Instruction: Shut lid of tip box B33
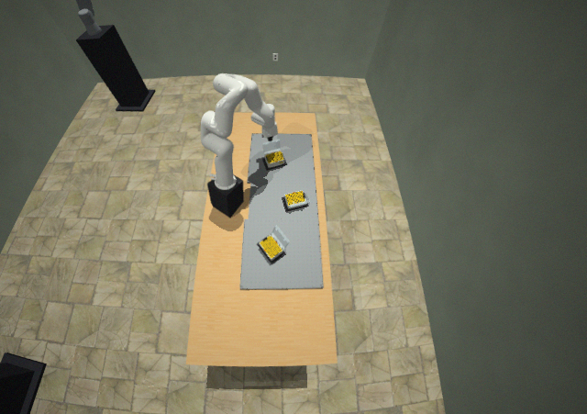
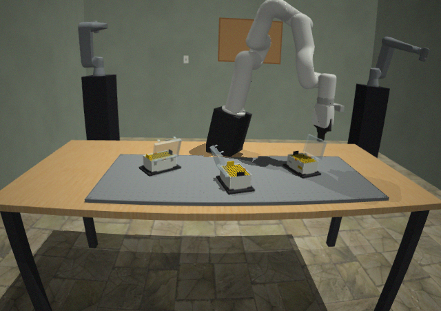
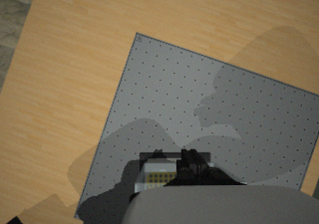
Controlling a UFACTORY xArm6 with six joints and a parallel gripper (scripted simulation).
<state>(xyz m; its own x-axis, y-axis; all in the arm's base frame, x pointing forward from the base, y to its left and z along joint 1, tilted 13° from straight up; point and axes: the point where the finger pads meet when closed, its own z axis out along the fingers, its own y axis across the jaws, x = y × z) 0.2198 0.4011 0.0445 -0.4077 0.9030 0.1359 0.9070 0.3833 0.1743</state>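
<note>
Now: hand 90 mm above the yellow tip rack, 80 mm to the left of it and 40 mm short of it.
</note>
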